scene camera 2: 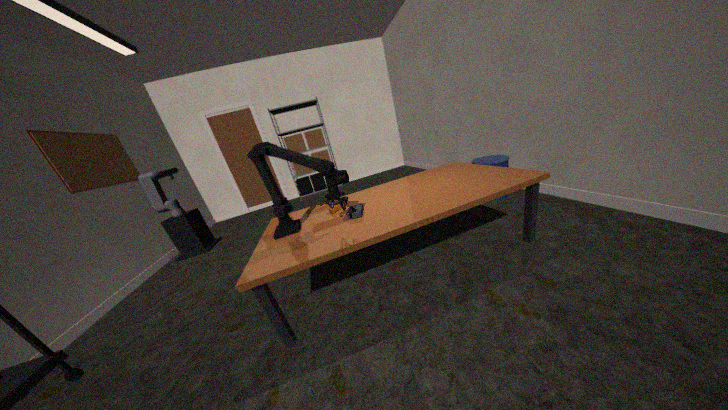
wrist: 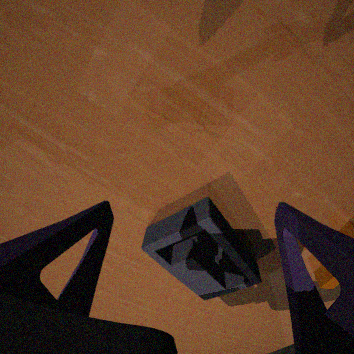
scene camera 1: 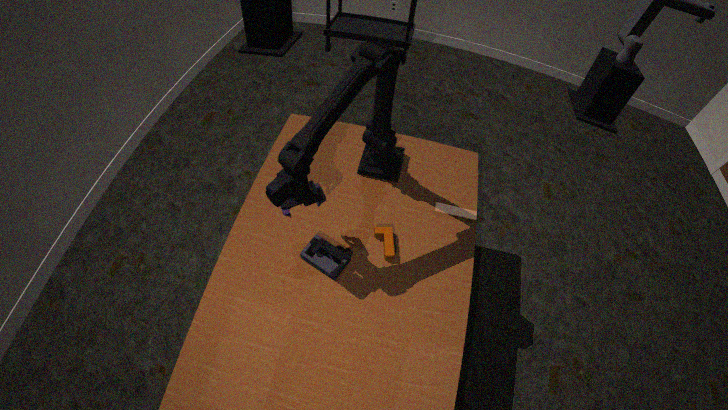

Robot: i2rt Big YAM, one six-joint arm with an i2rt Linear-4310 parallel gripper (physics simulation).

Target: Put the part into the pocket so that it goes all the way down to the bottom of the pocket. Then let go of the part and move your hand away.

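Places are measured from the arm's base along level axes (x right, y up, z back), in centimetres.
Pixels of known places: gripper, fingertip midpoint: [scene camera 2: 338,209] [wrist: 191,210] [scene camera 1: 304,210]; arm's base, link origin: [scene camera 2: 287,226] [scene camera 1: 381,159].
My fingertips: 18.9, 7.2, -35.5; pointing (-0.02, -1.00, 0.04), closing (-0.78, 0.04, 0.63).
Ahead of a thing's pixels: the offset from my fingertips to its top centre, as dx, dy, dz. Level surfaces: height alone.
The orange L-shaped part {-27.7, -7.0, +0.2} [scene camera 1: 389,243] [scene camera 2: 334,209] [wrist: 327,280] lies on the table, apart from the dark grey block with the pocket {-10.2, -6.4, -10.3} [scene camera 1: 316,265] [scene camera 2: 357,211] [wrist: 162,236]. In the wrist view a piece of the part shows through and beside the right finger. The block stands on the table with its pocket facing up; shadows fall across the pocket and partly hide its shape. My gripper [scene camera 1: 304,207] [scene camera 2: 338,204] [wrist: 191,210] is open and empty, above the table. In scene camera 1 it appears nearer the arm's base than the block; in the wrist view the block shows between the fingers.
The wooden table {dy -10.0} [scene camera 1: 305,331] [scene camera 2: 433,193] carries the arm's base [scene camera 1: 381,165] [scene camera 2: 286,228]. A pale flat strip [scene camera 1: 455,210] lies near the table's edge, beyond the part. The table's left edge runs near the gripper in scene camera 1. The arm's shadow passes between block and part.
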